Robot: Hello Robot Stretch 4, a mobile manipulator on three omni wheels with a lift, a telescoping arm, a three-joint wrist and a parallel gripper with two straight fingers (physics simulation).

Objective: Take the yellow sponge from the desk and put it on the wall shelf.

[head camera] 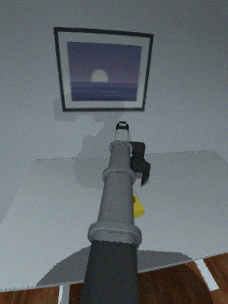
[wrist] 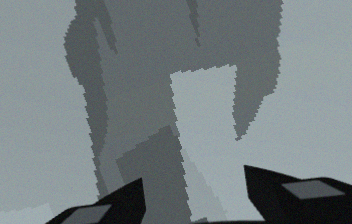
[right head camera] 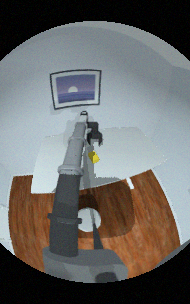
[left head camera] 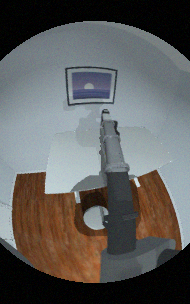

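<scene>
The yellow sponge (head camera: 138, 206) (right head camera: 94, 157) lies on the white desk (head camera: 185, 200) (left head camera: 65, 155) (right head camera: 130, 150), partly hidden behind the arm in the head camera view. It does not show in the left head camera or wrist view. My gripper (head camera: 141, 179) (right head camera: 96, 143) (wrist: 194, 187) is open and empty, over the desk and farther toward the back wall than the sponge. In the wrist view its two black fingertips stand wide apart, with grey shadows on the pale surface beyond. The wall shelf does not show in these views.
A framed sunset picture (head camera: 104, 70) (left head camera: 92, 86) (right head camera: 75, 89) hangs on the wall behind the desk. My telescoping arm (head camera: 117, 200) (left head camera: 114, 155) (right head camera: 74, 150) reaches across the desk. Brown wooden floor (left head camera: 45, 225) (right head camera: 155, 215) shows in front of the desk.
</scene>
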